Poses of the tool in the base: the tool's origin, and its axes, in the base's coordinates. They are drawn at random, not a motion.
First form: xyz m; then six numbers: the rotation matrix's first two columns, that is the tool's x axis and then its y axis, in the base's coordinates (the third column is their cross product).
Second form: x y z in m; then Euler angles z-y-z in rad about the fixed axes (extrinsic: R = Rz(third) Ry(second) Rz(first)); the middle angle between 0 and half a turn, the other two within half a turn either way. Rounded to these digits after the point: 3 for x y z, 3 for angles.
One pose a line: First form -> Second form
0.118, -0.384, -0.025, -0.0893, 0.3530, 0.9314, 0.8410, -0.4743, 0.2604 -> 0.118, -0.384, -0.025, 2.869, 1.828, 0.986
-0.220, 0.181, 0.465, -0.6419, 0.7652, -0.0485, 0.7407, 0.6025, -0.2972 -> -0.220, 0.181, 0.465, -1.409, 2.836, -2.289
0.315, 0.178, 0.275, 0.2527, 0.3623, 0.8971, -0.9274, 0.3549, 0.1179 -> 0.315, 0.178, 0.275, 3.011, 1.131, -1.880
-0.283, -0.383, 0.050, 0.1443, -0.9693, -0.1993, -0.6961, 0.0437, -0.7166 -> -0.283, -0.383, 0.050, -1.300, 2.303, 0.332
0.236, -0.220, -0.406, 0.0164, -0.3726, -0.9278, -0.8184, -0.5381, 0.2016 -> 0.236, -0.220, -0.406, 0.214, 1.890, 2.221
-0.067, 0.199, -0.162, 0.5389, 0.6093, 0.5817, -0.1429, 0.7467, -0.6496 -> -0.067, 0.199, -0.162, -2.301, 1.059, 2.830
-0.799, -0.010, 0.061, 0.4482, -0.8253, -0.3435, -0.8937, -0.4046, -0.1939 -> -0.799, -0.010, 0.061, -0.514, 2.736, 1.517
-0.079, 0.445, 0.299, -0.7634, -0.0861, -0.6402, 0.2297, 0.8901, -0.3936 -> -0.079, 0.445, 0.299, -0.551, 2.291, -0.638
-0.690, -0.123, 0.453, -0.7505, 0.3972, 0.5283, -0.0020, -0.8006, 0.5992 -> -0.690, -0.123, 0.453, 2.293, 0.925, 0.596
